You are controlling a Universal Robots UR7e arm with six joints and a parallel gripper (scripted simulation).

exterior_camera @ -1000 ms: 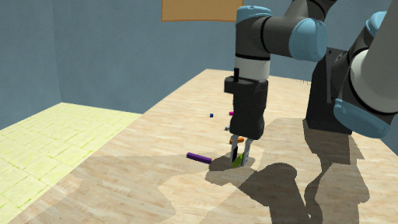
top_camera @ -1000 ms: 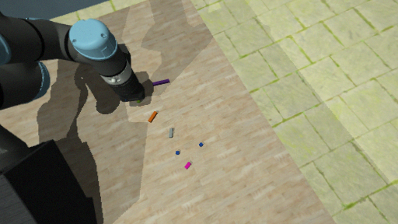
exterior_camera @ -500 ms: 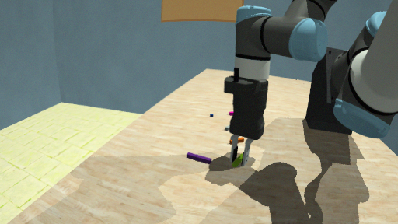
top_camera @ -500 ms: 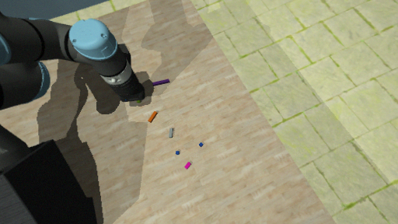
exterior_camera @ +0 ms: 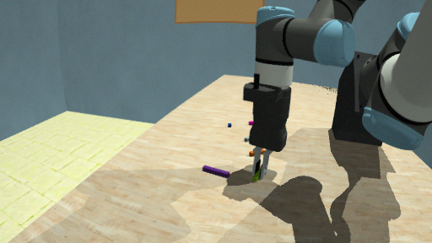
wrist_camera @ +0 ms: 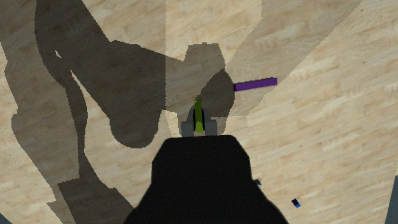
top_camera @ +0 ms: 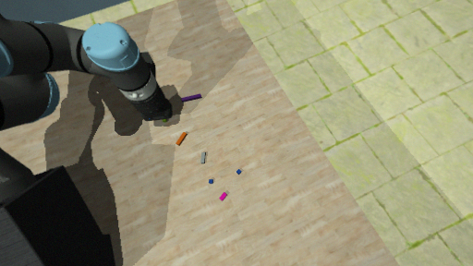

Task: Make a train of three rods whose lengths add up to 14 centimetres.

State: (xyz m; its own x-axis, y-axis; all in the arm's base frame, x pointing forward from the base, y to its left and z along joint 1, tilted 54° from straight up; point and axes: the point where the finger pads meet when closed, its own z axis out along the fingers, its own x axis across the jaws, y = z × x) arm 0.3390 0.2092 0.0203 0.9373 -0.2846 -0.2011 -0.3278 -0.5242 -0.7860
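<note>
The lime rod lies 1 cm below my hand. Round my hand: orange rod 10 cm to the right, 1 cm below, 1 cm ahead; then grey rod 18 cm to the right, 5 cm ahead, 1 cm below; then purple rod 9 cm ahead, 1 cm to the left, 1 cm below.
</note>
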